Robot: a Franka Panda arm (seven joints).
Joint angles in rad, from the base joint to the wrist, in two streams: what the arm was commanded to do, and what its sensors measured. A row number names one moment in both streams.
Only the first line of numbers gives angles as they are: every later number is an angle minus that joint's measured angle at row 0.
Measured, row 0:
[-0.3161 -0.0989 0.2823 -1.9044 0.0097 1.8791 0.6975]
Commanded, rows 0 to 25:
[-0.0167 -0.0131 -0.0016 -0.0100 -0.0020 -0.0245 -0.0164]
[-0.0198 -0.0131 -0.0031 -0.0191 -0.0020 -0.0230 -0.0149]
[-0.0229 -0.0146 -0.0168 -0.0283 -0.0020 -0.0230 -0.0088]
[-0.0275 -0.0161 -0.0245 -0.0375 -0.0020 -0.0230 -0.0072]
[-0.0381 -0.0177 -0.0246 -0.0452 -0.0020 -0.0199 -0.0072]
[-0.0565 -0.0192 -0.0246 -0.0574 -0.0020 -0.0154 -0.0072]
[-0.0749 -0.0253 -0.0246 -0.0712 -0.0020 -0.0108 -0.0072]
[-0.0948 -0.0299 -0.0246 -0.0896 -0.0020 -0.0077 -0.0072]
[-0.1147 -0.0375 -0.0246 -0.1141 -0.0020 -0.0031 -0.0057]
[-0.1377 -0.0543 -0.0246 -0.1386 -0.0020 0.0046 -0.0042]
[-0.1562 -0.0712 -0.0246 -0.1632 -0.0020 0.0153 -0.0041]
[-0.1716 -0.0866 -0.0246 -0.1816 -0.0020 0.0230 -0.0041]
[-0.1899 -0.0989 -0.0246 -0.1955 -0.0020 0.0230 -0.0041]
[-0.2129 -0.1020 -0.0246 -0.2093 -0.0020 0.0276 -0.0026]
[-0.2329 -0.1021 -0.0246 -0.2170 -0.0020 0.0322 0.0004]
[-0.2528 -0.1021 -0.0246 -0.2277 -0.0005 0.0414 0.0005]
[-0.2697 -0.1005 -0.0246 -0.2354 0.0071 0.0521 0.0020]
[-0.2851 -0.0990 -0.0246 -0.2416 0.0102 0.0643 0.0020]
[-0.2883 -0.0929 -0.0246 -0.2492 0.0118 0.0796 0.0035]
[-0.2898 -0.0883 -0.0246 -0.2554 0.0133 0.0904 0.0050]
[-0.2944 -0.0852 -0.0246 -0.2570 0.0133 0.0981 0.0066]
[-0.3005 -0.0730 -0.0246 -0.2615 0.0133 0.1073 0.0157]
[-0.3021 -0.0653 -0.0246 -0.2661 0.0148 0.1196 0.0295]
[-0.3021 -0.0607 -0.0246 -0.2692 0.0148 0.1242 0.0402]
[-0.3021 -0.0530 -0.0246 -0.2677 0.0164 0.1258 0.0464]
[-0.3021 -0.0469 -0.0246 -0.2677 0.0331 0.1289 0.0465]
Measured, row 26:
[-0.2916 -0.0562 -0.0346 -0.2565 0.0019 0.1002 0.0229]
